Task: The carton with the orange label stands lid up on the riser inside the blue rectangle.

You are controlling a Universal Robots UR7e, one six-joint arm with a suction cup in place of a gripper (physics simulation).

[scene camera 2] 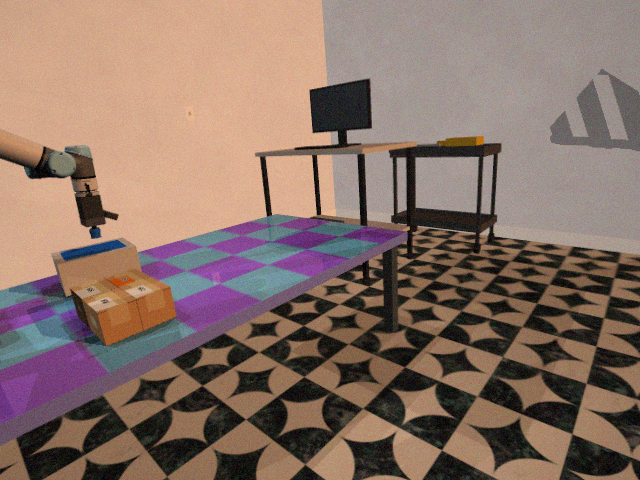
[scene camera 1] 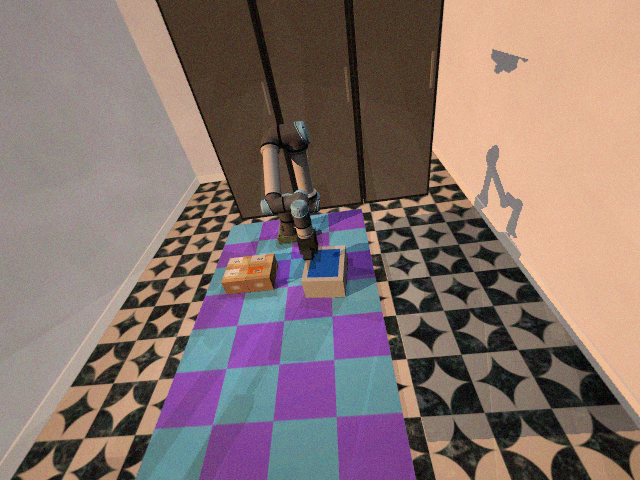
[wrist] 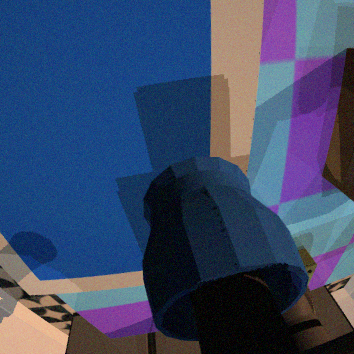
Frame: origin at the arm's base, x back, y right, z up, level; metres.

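Seen in the pictures: hand, tool point: (scene camera 2: 96, 237) (wrist: 198, 206); arm's base, link origin: (scene camera 1: 292, 228).
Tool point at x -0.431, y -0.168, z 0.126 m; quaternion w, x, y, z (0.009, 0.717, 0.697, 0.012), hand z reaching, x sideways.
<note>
Pixels of each thing's middle, then the offset from my tool point to it. Level surfaces: height alone.
- carton with the orange label, body centre: (scene camera 2: 130, 291) (scene camera 1: 261, 278) dx +0.009, dy +0.294, dz -0.127 m
- tan riser, body centre: (wrist: 100, 137) (scene camera 2: 97, 264) (scene camera 1: 326, 270) dx +0.007, dy -0.057, dz -0.113 m
- blue rectangle, body centre: (wrist: 80, 175) (scene camera 2: 93, 249) (scene camera 1: 324, 262) dx +0.007, dy -0.057, dz -0.053 m
- checkered table, surface height: dz -0.173 m
The carton with the orange label (scene camera 1: 255, 270) (scene camera 2: 123, 280) stands on the table, label up, packed against other cartons at the front right of the block in scene camera 1. The tan riser (scene camera 1: 325, 287) (scene camera 2: 103, 267) (wrist: 237, 35) stands apart from the block, with the blue rectangle (scene camera 1: 326, 264) (scene camera 2: 93, 250) (wrist: 100, 125) on its top; no carton stands there. My gripper (scene camera 2: 95, 233) (wrist: 200, 185), a blue suction cup, is open with nothing on it. It hangs above the riser near its carton-side edge. In scene camera 1 the cup is hard to make out under its dark mount.
White-labelled cartons (scene camera 1: 234, 272) (scene camera 2: 105, 301) touch the orange-labelled one. All stand on the checkered table (scene camera 1: 305, 387) (scene camera 2: 305, 263). A dark cabinet (scene camera 1: 315, 103) stands behind the arm. A desk with a monitor (scene camera 2: 341, 107) and a dark cart (scene camera 2: 444, 150) stand beyond the table.
</note>
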